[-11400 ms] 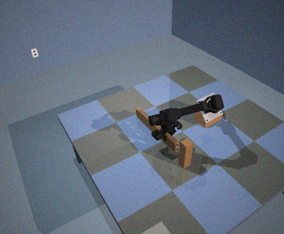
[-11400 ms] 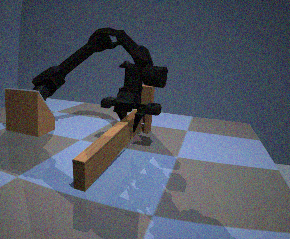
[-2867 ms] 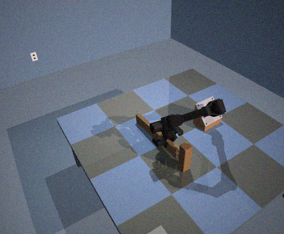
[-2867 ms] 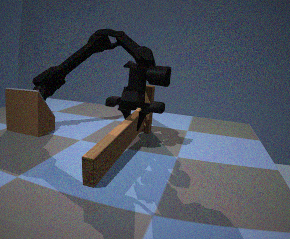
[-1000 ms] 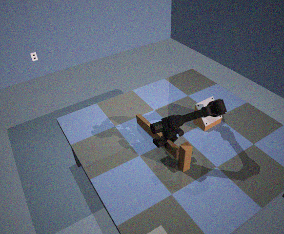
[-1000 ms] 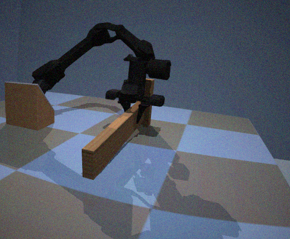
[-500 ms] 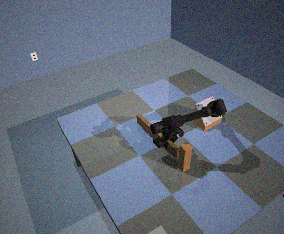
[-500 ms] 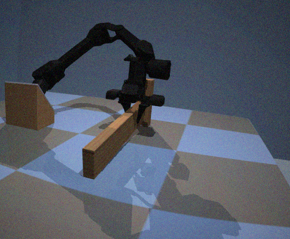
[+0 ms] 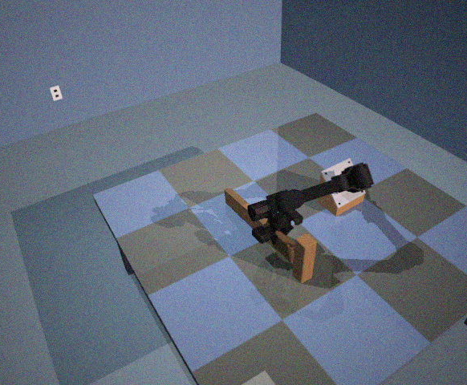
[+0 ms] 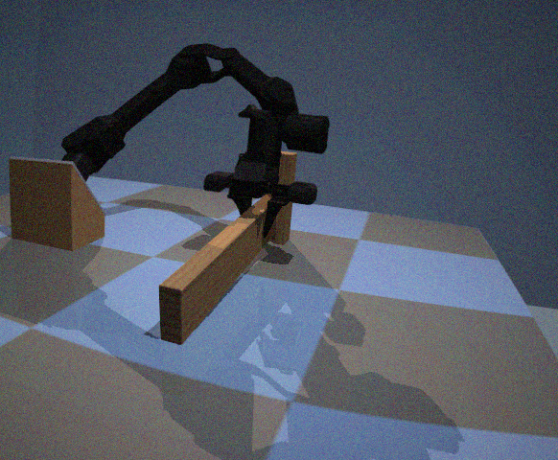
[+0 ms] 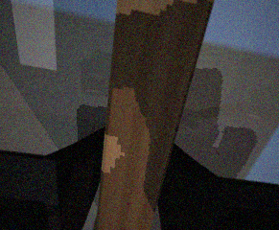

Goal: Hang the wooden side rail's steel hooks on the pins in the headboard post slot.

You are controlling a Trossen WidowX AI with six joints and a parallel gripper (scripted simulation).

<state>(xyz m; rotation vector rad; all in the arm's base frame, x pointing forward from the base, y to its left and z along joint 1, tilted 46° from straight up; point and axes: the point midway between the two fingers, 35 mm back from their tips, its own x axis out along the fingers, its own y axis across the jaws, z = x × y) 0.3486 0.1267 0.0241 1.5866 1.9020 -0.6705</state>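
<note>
Now: the headboard post 1 cm behind my gripper tip, 14 cm to the left of it and 4 cm above it.
</note>
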